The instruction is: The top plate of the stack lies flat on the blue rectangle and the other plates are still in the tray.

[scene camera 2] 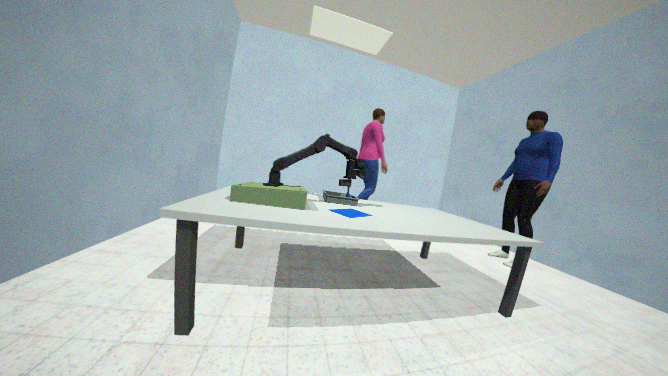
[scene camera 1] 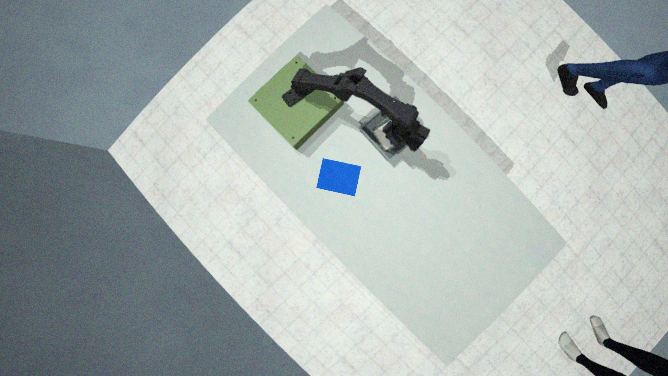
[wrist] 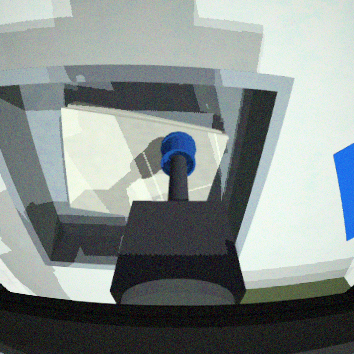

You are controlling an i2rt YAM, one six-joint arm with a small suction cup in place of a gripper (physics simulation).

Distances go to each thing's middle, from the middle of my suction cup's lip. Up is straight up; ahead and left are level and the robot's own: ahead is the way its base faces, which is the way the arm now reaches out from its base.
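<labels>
The blue rectangle [scene camera 1: 335,176] is 31 cm to the right of my suction cup, 5 cm below it and 2 cm behind it. As for the tray [scene camera 1: 378,119], my suction cup is 3 cm above it, 4 cm to the right of it and 5 cm past it.
</labels>
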